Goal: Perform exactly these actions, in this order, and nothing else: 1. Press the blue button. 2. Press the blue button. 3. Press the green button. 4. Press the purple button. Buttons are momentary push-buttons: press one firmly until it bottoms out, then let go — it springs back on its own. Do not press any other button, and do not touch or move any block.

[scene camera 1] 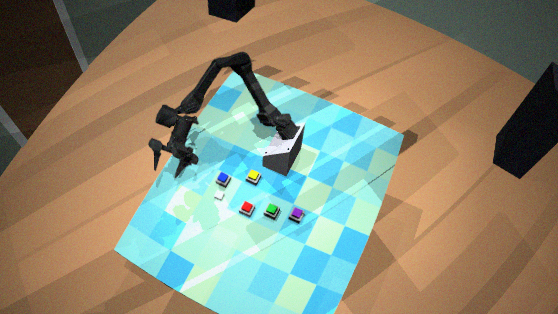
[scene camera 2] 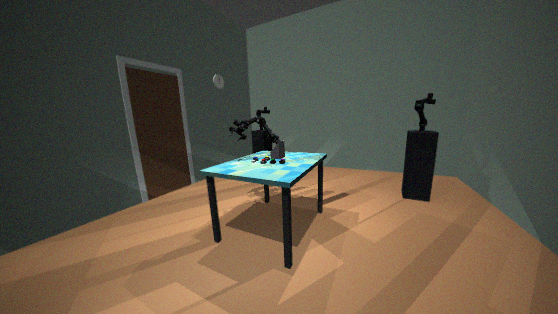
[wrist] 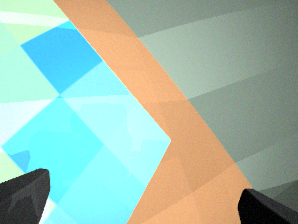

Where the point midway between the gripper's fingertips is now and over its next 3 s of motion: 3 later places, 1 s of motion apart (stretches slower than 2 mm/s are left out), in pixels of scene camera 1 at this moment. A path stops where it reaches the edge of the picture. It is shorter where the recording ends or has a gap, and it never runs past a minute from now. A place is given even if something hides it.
My gripper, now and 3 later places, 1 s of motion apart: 164,174; 220,170; 222,175; 222,173
